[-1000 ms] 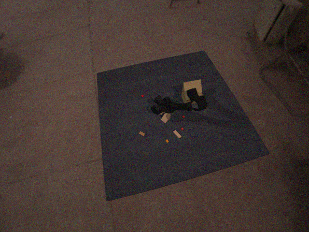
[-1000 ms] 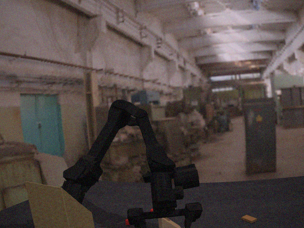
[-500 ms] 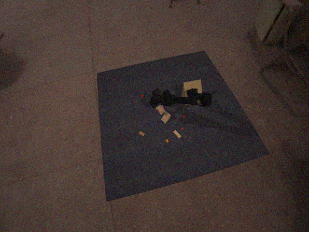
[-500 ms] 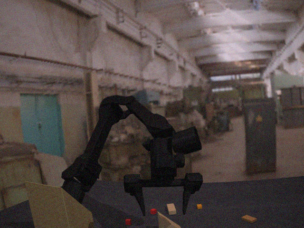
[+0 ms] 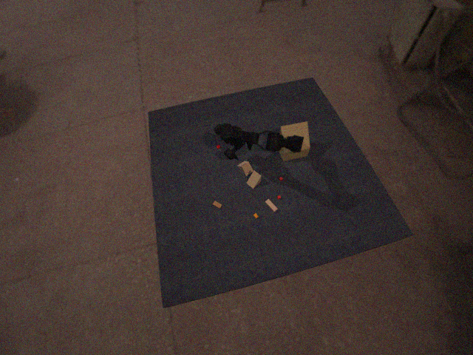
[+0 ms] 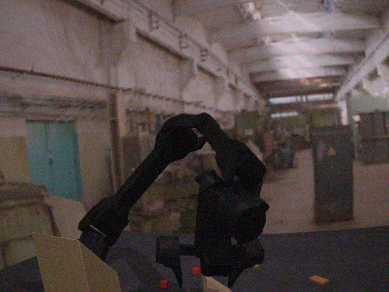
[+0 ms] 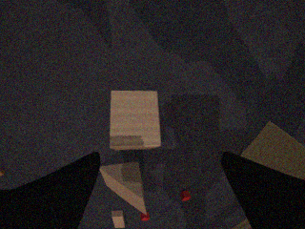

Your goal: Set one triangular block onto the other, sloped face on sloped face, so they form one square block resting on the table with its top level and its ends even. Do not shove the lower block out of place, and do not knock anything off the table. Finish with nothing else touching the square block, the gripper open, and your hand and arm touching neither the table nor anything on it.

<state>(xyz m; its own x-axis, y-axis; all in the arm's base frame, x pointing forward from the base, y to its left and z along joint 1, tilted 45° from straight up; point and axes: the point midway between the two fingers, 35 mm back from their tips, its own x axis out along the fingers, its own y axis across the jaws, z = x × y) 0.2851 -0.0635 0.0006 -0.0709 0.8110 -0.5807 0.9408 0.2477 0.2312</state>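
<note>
Now: gripper tip 2 cm past the wedge, 13 cm to the right of it and 8 cm above it. The rest, counted from my gripper tip: small orange cube: 6 cm ahead, 33 cm to the left, 9 cm below; then pale rectangular block: 4 cm behind, 31 cm to the left, 9 cm below.
</note>
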